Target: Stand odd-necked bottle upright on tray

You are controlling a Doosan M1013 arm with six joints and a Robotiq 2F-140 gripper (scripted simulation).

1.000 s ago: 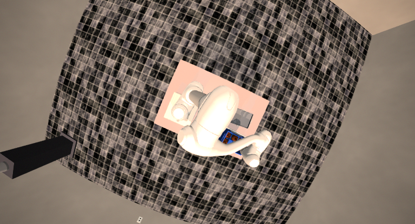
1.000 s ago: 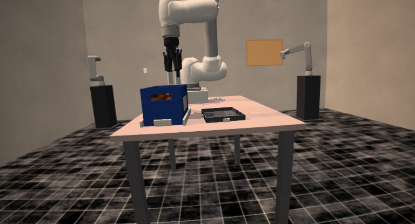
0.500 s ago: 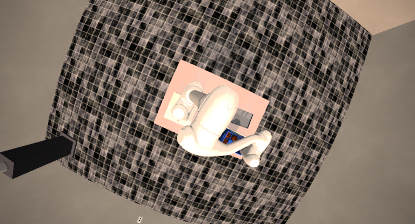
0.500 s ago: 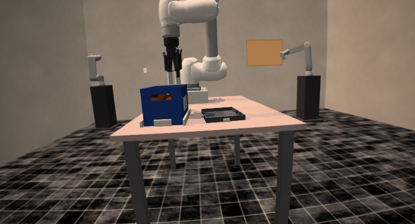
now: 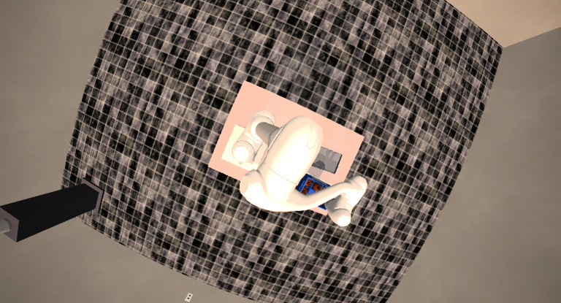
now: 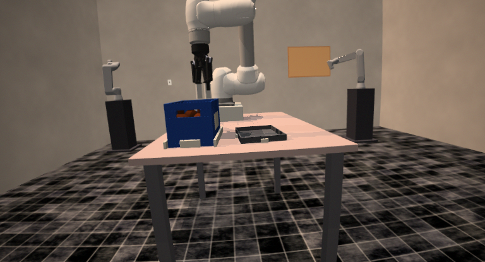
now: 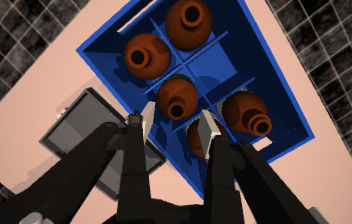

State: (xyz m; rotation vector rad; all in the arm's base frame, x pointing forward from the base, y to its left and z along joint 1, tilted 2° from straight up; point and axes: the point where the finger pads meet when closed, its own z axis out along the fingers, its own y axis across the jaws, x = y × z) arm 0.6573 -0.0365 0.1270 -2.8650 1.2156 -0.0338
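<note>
Now: hand 4 cm to the left of the blue crate and 13 cm above it. The rest, counted from my hand: dark tray: 1 cm behind, 24 cm to the left, 20 cm below; bottle: 9 cm behind, 13 cm below.
</note>
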